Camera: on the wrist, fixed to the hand. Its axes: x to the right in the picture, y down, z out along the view.
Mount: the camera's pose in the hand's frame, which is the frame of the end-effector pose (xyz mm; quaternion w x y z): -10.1 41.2 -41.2 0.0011 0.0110 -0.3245 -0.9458
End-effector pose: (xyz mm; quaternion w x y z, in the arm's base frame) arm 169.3 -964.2 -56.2 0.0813 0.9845 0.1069 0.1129
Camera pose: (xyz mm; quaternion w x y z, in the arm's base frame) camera 157.7 -1000.6 -11.1 0.1307 -0.0625 0.9061 -0.3974
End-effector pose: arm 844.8 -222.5 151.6 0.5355 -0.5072 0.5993 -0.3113
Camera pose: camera 793.2 -208.0 126.7 0.0938 0.6625 0.6562 0.3488
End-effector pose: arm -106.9 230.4 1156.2 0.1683 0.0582 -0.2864 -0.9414
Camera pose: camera -77.3 180.4 1145.2 0.9838 0.0327 0.0102 0.1760
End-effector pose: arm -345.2 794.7 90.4 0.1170 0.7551 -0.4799 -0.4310
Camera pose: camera -341.2 772.2 144.9 0.5716 -0.3162 -0.6710 0.3509
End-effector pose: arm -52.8 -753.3 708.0 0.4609 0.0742 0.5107 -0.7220
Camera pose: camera -31.5 -716.3 667.0 0.5175 0.7122 0.0868 0.4664
